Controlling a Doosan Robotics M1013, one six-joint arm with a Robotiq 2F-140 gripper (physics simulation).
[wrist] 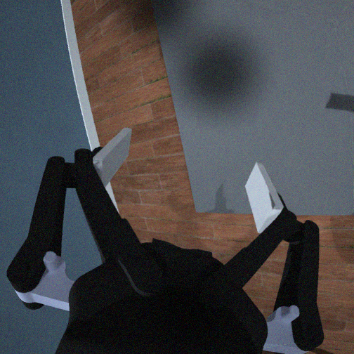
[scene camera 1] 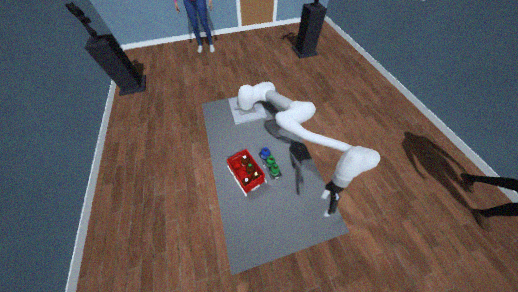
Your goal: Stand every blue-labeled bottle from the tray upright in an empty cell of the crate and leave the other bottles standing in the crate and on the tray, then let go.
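Places are measured from the arm's base along level axes (x ahead, y left, z up), in metres.
Pixels of known places: gripper, fingertip midpoint: [scene camera 1: 324,206]; arm's base at its link origin: [scene camera 1: 246,107].
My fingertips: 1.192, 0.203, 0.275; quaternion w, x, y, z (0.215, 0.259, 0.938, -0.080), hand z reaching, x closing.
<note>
For each thing: its top centre in the pictures, then the offset to it from my fingertips, as dx, dy, dz. "spot": a spot on its surface instead. Level surfaces: height alone.
- red crate at a spot on its surface: [scene camera 1: 255,185] spot: -0.329, -0.354, -0.252
- blue-labeled bottle at its top centre: [scene camera 1: 265,148] -0.581, -0.186, -0.147
- mat at its surface level: dz -0.308
A red crate [scene camera 1: 255,185] stands on the grey mat in the scene view. It holds several dark bottles with white caps and one with a green cap; some cells look free, but they are too small to tell exactly. Right beside the crate, a narrow grey tray [scene camera 1: 278,176] holds one blue-labeled bottle [scene camera 1: 265,153] at its far end and two green bottles [scene camera 1: 271,160] [scene camera 1: 274,170], all upright. My gripper [scene camera 1: 326,204] [wrist: 190,158] is open and empty, high above the mat's right front part, well away from crate and tray. Crate, tray and bottles do not show in the wrist view.
The arm [scene camera 1: 320,138] reaches from its base plate [scene camera 1: 241,118] at the back of the mat [scene camera 1: 260,225] [wrist: 300,155] over the right side. Two dark pedestals [scene camera 1: 112,62] [scene camera 1: 310,30] and a standing person [scene camera 1: 196,20] are at the back. Dark legs [scene camera 1: 492,182] show at the right edge.
</note>
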